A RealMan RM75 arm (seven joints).
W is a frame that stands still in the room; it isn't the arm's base.
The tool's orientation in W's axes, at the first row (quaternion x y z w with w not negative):
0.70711, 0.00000, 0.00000, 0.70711
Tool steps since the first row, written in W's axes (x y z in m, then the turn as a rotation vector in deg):
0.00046, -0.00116, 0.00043, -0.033, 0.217, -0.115
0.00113, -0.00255, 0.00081, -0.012, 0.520, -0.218
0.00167, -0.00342, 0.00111, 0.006, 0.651, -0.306
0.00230, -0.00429, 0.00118, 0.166, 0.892, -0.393
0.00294, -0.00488, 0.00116, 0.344, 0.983, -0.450
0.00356, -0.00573, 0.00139, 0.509, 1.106, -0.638
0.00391, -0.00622, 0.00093, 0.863, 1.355, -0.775
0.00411, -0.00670, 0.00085, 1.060, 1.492, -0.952
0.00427, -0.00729, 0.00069, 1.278, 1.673, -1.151
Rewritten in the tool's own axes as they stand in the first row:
0.00046, 0.00043, 0.00116, -0.033, -0.115, -0.217
0.00113, 0.00081, 0.00255, -0.012, -0.218, -0.520
0.00167, 0.00111, 0.00342, 0.006, -0.306, -0.651
0.00230, 0.00118, 0.00429, 0.166, -0.393, -0.892
0.00294, 0.00116, 0.00488, 0.344, -0.450, -0.983
0.00356, 0.00139, 0.00573, 0.509, -0.638, -1.106
0.00391, 0.00093, 0.00622, 0.863, -0.775, -1.355
0.00411, 0.00085, 0.00670, 1.060, -0.952, -1.492
0.00427, 0.00069, 0.00729, 1.278, -1.151, -1.673

